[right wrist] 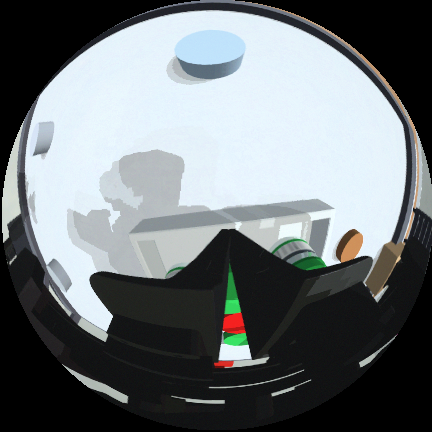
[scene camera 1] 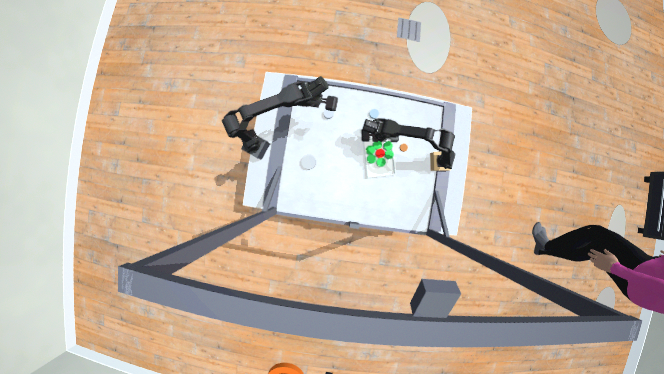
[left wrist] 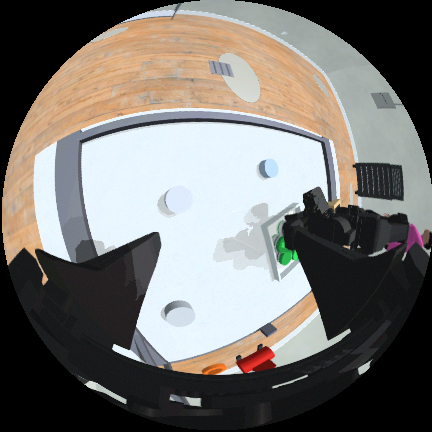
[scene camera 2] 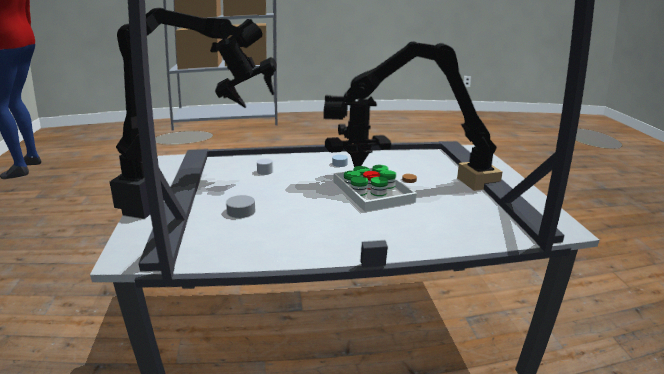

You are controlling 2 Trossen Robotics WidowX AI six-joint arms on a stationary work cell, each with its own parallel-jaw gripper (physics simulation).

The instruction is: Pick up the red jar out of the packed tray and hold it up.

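Seen in the pictures: left gripper, between the fingertips: (scene camera 1: 325, 104) (left wrist: 229, 238) (scene camera 2: 259, 100); right gripper, between the fingertips: (right wrist: 227, 235) (scene camera 1: 376, 138) (left wrist: 284, 216) (scene camera 2: 356, 171); left arm's base, origin of its link: (scene camera 1: 253, 144) (scene camera 2: 134, 176); right arm's base, origin of its link: (right wrist: 393, 271) (scene camera 1: 442, 161) (left wrist: 337, 212) (scene camera 2: 480, 167).
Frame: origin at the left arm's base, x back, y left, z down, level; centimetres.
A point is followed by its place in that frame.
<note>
The red jar (scene camera 1: 380, 153) {x -58.9, y 27.6, z 4.8 cm} (scene camera 2: 371, 174) {x -58.8, y 27.4, z 4.7 cm} (right wrist: 234, 322) {x -57.9, y 27.7, z 4.7 cm} stands in the pale tray (scene camera 2: 390, 201) {x -65.4, y 17.7, z 7.9 cm} (left wrist: 270, 255) {x -53.0, y 22.5, z 8.4 cm} (right wrist: 185, 221) {x -50.9, y 33.2, z 7.8 cm}, ringed closely by several green-lidded jars (scene camera 1: 381, 162) {x -61.6, y 23.8, z 4.7 cm} (scene camera 2: 358, 181) {x -56.1, y 21.6, z 4.7 cm} (left wrist: 285, 258) {x -55.7, y 22.6, z 4.7 cm} (right wrist: 316, 263) {x -59.7, y 35.6, z 4.9 cm}. Its red lid shows through the narrow gap between the right fingers in the right wrist view; in the left wrist view it is hidden. My right gripper (scene camera 2: 358, 165) {x -53.6, y 34.1, z 6.8 cm} (right wrist: 227, 235) {x -53.6, y 34.1, z 6.8 cm} points down at the tray's far side, behind the red jar, its fingertips together with no jar between them. My left gripper (scene camera 2: 258, 100) {x -24.7, y 31.6, z -13.5 cm} (left wrist: 229, 238) {x -24.7, y 31.6, z -13.5 cm} is open and empty, high above the table's back left.
A light blue cylinder (scene camera 1: 374, 113) {x -46.3, y 45.8, z 7.1 cm} (scene camera 2: 339, 160) {x -46.5, y 43.5, z 7.4 cm} (left wrist: 269, 168) {x -45.6, y 45.4, z 7.2 cm} (right wrist: 210, 47) {x -46.5, y 45.5, z 7.2 cm} stands behind the tray. Two grey cylinders (scene camera 2: 264, 166) {x -25.8, y 31.3, z 6.8 cm} (scene camera 2: 240, 206) {x -29.6, y 3.0, z 6.6 cm} stand to its left. An orange disc (scene camera 1: 404, 147) {x -69.4, y 37.9, z 8.4 cm} (scene camera 2: 409, 177) {x -69.2, y 37.1, z 8.4 cm} (right wrist: 349, 245) {x -68.0, y 38.0, z 8.4 cm} lies right of the tray. Frame posts rise at both table sides.
</note>
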